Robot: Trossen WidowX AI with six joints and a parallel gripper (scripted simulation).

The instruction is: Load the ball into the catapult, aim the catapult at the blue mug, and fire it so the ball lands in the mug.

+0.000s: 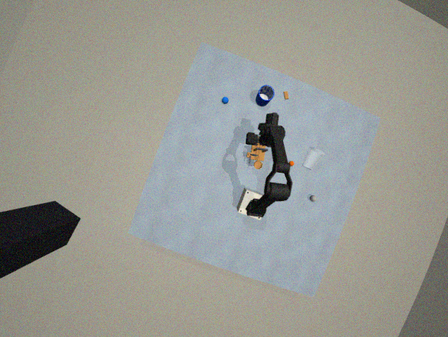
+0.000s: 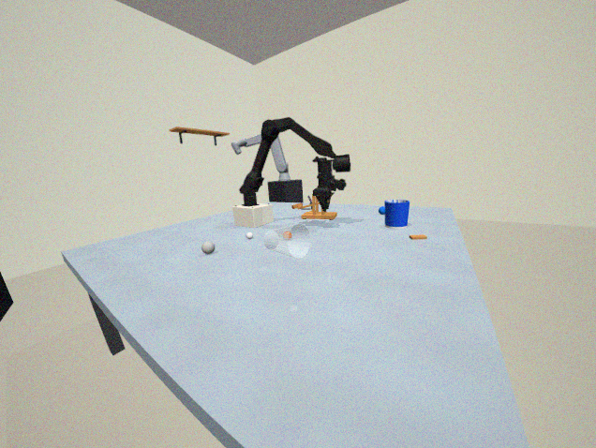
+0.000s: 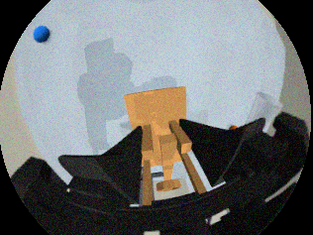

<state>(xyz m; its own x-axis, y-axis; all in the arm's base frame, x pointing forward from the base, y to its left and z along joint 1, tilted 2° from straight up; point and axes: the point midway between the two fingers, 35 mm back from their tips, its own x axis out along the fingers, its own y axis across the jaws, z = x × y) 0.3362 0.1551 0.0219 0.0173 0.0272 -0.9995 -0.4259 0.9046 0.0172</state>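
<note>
Now: the orange ball 240 mm to the right of my gripper tip, 50 mm below it and 10 mm ahead of it. Round my gripper tip: blue ball: 310 mm to the left, 120 mm ahead, 40 mm below; then blue mug: 250 mm ahead, 120 mm to the left, 40 mm below; then wooden catapult: 60 mm behind, 20 mm to the right, 20 mm above.
</note>
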